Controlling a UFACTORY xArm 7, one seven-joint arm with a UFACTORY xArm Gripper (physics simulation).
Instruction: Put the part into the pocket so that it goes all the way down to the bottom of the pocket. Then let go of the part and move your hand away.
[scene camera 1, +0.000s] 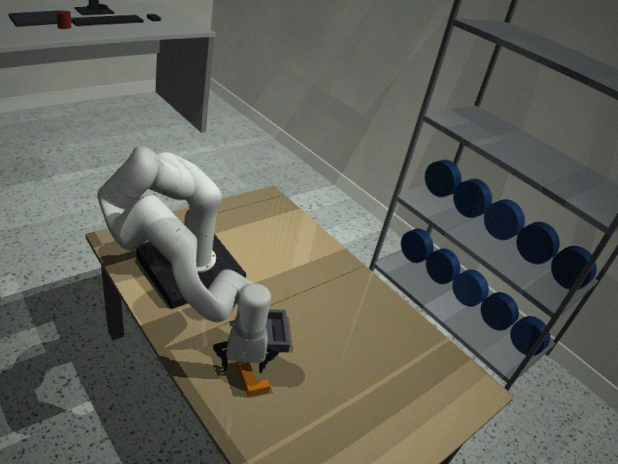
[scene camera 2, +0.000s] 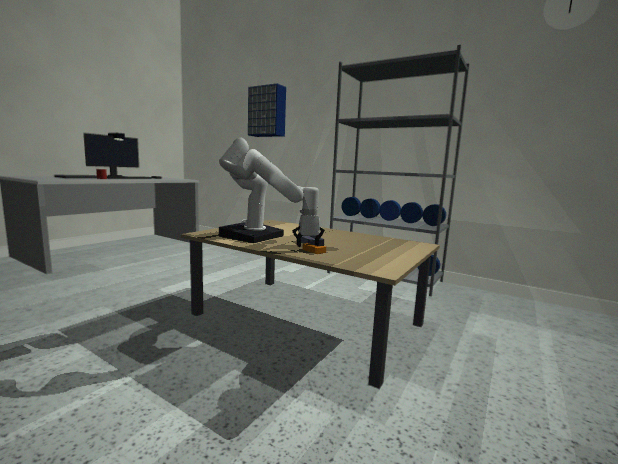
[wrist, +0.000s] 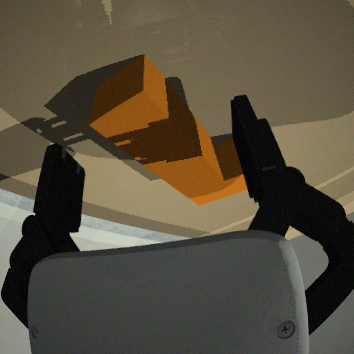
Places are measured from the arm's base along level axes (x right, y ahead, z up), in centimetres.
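Pixels of known places: gripper, fingertip midpoint: (scene camera 1: 243, 367) (scene camera 2: 307, 246) (wrist: 144, 135); arm's base, link origin: (scene camera 1: 196, 258) (scene camera 2: 254, 228).
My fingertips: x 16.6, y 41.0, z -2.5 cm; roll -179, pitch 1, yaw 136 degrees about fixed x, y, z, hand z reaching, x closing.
For each thing: its top centre in the pictures, then the offset to it from my fingertips. Level surfaces: height alone.
- orange L-shaped part, top centre: (wrist: 204, 157) (scene camera 1: 253, 372) (scene camera 2: 314, 245) dy +3.2, dx -0.7, dz +0.8 cm
- dark grey-blue block with the pocket, top centre: (scene camera 1: 273, 326) (scene camera 2: 311, 236) dy -4.9, dx -16.5, dz +1.4 cm
- wooden table, surface height: dz -2.2 cm
The orange L-shaped part (scene camera 1: 249, 384) (scene camera 2: 316, 249) (wrist: 187, 175) lies flat on the table, outside the pocket. The dark grey-blue block with the pocket (scene camera 1: 280, 347) (scene camera 2: 314, 240) stands behind the part and is partly hidden by the hand in scene camera 1; it does not show in the wrist view. My gripper (scene camera 1: 243, 370) (scene camera 2: 308, 244) (wrist: 144, 135) is open and low over the end of the part's long arm, with a finger on either side of it. Nothing is held. Whether a finger touches the part cannot be told.
The wooden table (scene camera 1: 350, 380) (scene camera 2: 370, 255) bears the arm's black base plate (scene camera 1: 165, 285) (scene camera 2: 250, 232), behind the block. A shelf rack (scene camera 1: 413, 150) (scene camera 2: 336, 150) with blue discs stands beyond the table. A desk (scene camera 1: 182, 75) (scene camera 2: 175, 210) stands in the background.
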